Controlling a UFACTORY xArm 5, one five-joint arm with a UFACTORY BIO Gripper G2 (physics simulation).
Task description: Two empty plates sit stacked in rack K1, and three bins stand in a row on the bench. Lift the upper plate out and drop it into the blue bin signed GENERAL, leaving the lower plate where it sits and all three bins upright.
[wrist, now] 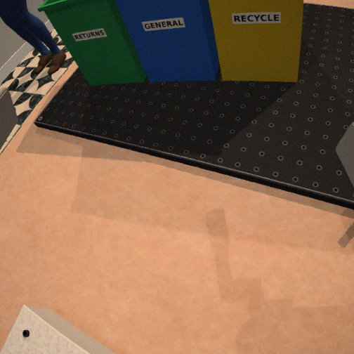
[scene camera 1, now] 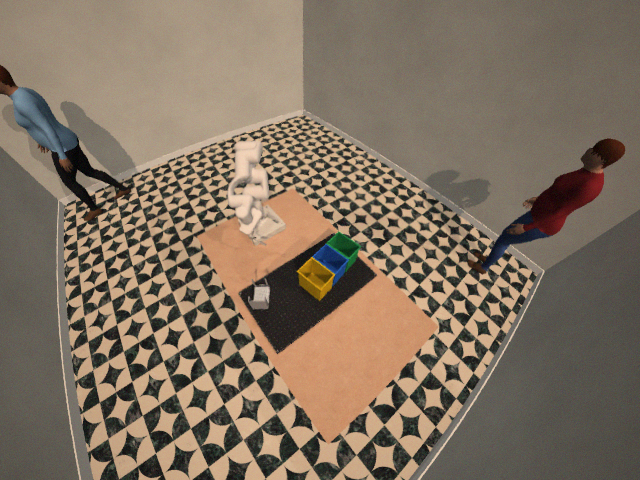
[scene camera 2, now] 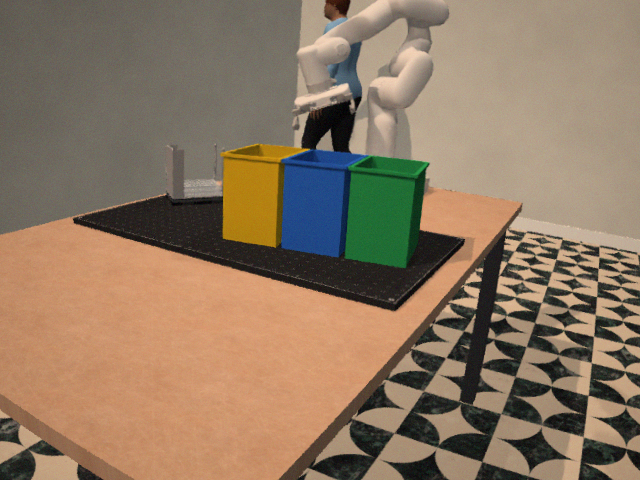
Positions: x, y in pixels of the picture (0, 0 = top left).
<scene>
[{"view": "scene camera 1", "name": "yellow bin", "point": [315, 278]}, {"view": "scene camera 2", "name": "gripper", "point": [324, 119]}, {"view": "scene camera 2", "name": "green bin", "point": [386, 194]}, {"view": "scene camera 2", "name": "yellow bin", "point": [253, 177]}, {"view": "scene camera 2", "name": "blue bin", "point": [316, 193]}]
</scene>
